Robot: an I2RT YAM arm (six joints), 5 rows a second.
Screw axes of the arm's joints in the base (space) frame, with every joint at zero. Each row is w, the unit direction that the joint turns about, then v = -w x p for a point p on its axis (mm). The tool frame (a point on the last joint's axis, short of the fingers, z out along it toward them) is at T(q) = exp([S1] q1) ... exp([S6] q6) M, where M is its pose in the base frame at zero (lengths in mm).
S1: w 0 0 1 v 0 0 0
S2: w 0 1 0 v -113.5 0 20
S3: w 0 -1 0 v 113.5 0 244
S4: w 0 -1 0 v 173.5 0 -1
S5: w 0 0 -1 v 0 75 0
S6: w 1 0 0 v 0 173.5 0
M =
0 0 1 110.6
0 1 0 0
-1 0 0 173.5
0 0 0 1
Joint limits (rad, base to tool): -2.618..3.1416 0..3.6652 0..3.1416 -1.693..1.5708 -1.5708..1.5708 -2.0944..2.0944
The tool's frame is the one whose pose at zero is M.
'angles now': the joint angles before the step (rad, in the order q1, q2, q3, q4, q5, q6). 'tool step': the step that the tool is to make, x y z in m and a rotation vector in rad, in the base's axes. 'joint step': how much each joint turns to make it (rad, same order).
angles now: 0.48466, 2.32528, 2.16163, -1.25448, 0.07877, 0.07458
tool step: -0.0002, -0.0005, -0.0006, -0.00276, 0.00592, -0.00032
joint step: -0.00077, 0.00144, 0.00052, -0.00557, -0.00038, -0.00040
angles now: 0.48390, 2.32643, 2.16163, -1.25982, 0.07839, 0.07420
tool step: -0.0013, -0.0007, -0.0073, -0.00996, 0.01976, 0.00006
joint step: -0.00006, 0.00270, -0.02306, 0.00364, -0.00039, -0.00007
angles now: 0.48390, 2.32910, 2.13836, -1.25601, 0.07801, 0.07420
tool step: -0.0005, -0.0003, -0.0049, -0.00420, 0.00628, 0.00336
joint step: -0.00004, 0.00007, -0.01895, 0.01178, 0.00038, -0.00348
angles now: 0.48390, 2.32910, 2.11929, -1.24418, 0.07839, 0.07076
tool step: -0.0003, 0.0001, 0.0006, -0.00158, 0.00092, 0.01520
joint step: 0.00043, -0.00085, 0.00094, -0.00219, -0.00075, -0.01483
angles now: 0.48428, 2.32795, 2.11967, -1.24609, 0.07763, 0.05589
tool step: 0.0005, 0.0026, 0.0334, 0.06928, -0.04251, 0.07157
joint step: 0.00048, -0.01915, 0.09569, -0.04160, -0.05186, -0.06400
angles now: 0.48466, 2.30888, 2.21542, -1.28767, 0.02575, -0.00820
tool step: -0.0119, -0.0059, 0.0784, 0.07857, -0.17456, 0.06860
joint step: 0.00009, -0.08800, 0.14920, -0.04456, -0.00798, -0.06897
